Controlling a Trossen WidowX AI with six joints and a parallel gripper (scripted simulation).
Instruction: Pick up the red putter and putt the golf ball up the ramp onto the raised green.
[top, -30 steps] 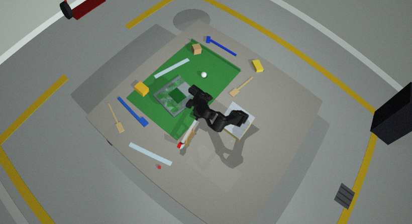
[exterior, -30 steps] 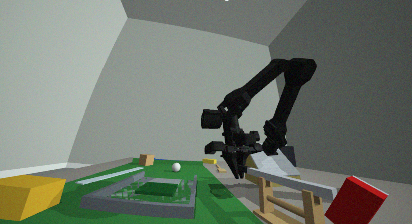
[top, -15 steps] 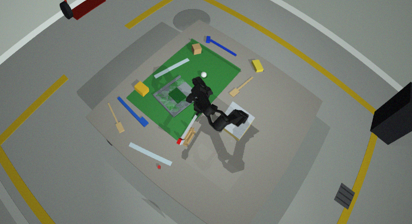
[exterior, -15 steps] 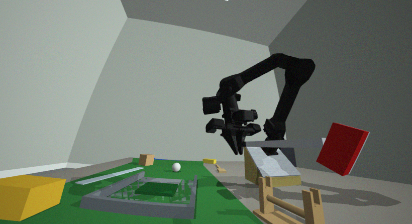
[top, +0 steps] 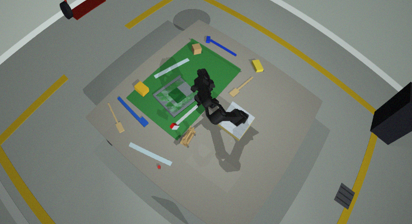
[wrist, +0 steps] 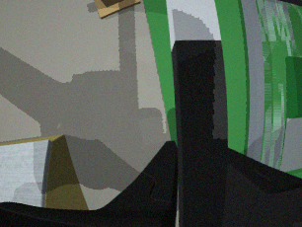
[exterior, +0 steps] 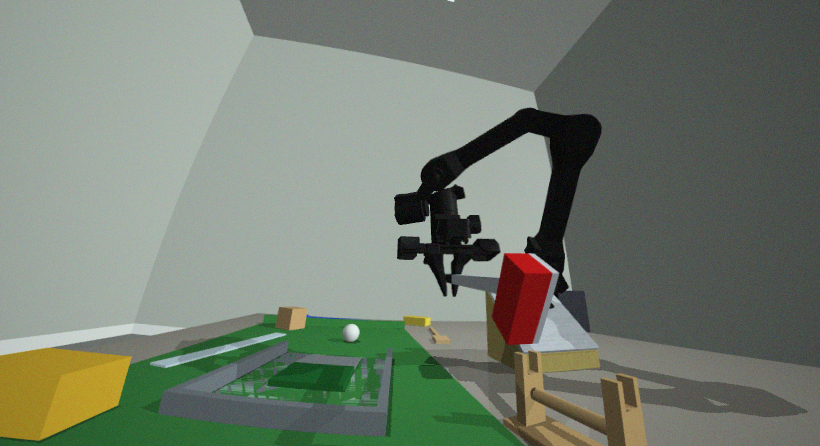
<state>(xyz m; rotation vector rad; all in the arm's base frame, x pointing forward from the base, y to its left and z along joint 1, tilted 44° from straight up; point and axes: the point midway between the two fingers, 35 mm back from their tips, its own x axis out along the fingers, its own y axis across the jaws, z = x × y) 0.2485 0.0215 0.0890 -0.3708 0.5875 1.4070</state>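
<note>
Right now the red putter is 12 cm to the left of my gripper tip, 2 cm ahead of it and 2 cm above it. Also, from my gripper tip: white golf ball: 26 cm to the right, 16 cm ahead, 10 cm below; then wooden rack: 19 cm to the left, 10 cm below, 4 cm behind; then small red cube: 46 cm to the left, 12 cm below, 2 cm behind.
</note>
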